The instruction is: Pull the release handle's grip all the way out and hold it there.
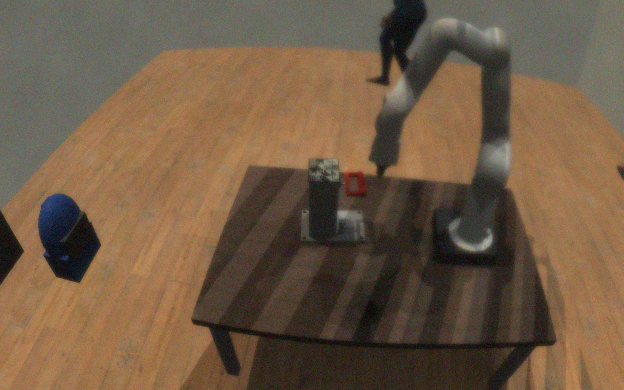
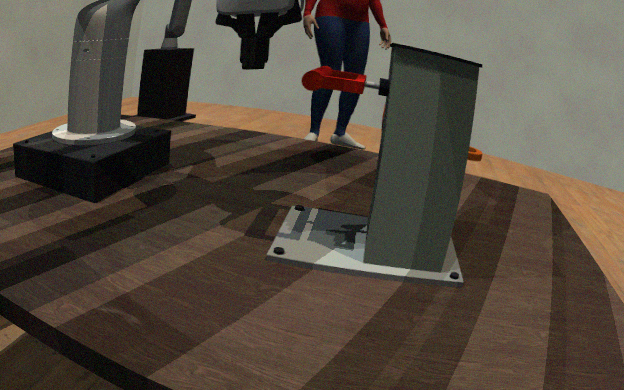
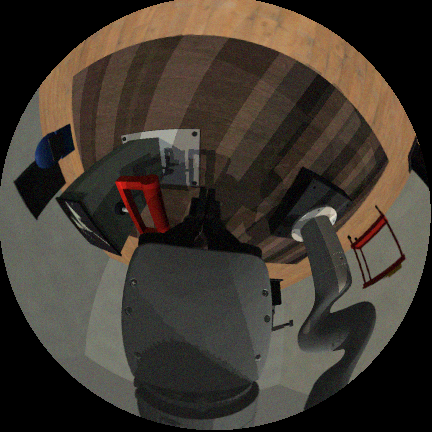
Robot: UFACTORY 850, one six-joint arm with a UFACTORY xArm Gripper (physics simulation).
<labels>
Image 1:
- gripper: 379, 175
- metal base plate: 350, 228
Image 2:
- gripper: 253, 69
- metal base plate: 329, 241
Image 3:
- gripper: 205, 196
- metal base plate: 179, 147
</labels>
